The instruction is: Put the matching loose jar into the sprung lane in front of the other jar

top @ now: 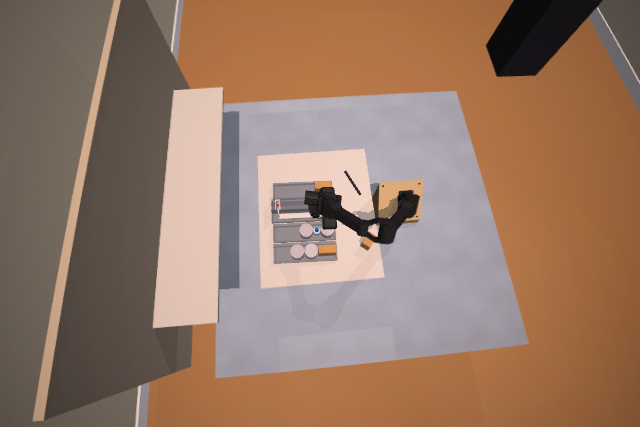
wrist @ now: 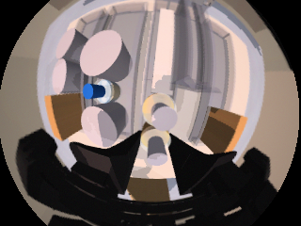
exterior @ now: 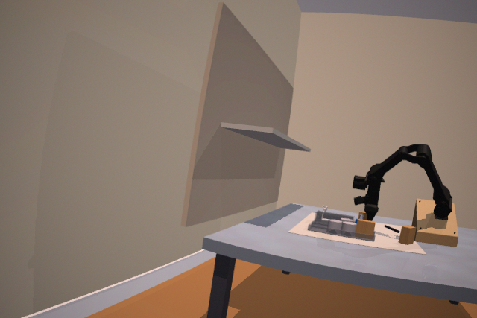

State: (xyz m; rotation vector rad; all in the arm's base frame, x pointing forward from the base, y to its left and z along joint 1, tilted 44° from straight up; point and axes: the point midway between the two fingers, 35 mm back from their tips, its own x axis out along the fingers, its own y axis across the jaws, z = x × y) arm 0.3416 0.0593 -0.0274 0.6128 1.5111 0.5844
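Right now my gripper tip is 140 mm short of the sprung lane, 30 mm to the left of it and 20 mm above it. Round my gripper tip: black rod: 140 mm behind, 160 mm to the right, 30 mm below; pusher plate: 150 mm ahead, 30 mm to the right, 10 mm above.
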